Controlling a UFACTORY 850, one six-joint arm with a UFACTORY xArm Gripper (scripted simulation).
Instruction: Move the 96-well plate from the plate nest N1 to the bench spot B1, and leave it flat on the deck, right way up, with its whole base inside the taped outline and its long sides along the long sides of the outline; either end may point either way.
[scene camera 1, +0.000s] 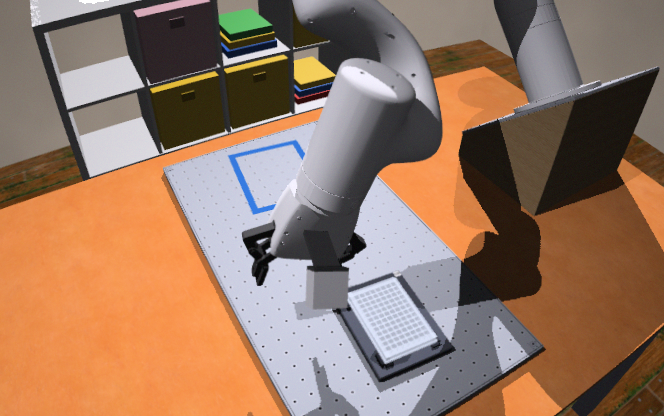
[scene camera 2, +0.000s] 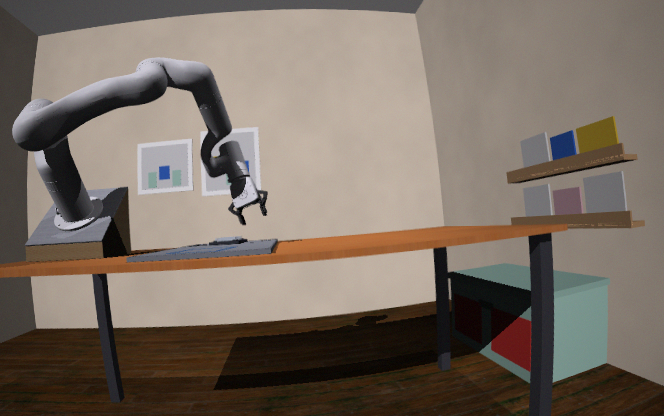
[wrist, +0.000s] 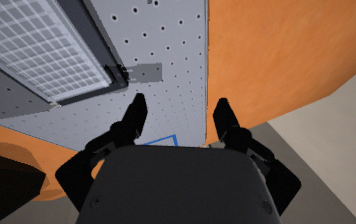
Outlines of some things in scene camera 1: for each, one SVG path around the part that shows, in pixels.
My gripper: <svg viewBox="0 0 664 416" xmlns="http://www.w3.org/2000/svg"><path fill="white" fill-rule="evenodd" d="M294 179L279 198L268 223L242 232L243 243L248 253L254 258L251 269L252 276L256 278L257 286L261 286L269 270L268 263L277 257L312 260L313 266L307 266L305 306L313 310L347 308L349 268L342 266L342 264L353 259L355 254L358 254L367 247L364 238L354 232L360 208L349 213L335 213L319 208L301 194L297 187L296 179Z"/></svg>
A 96-well plate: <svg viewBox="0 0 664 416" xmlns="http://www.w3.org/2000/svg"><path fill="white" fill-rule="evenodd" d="M394 277L348 293L350 307L385 364L417 352L438 341L432 328L397 278Z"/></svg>
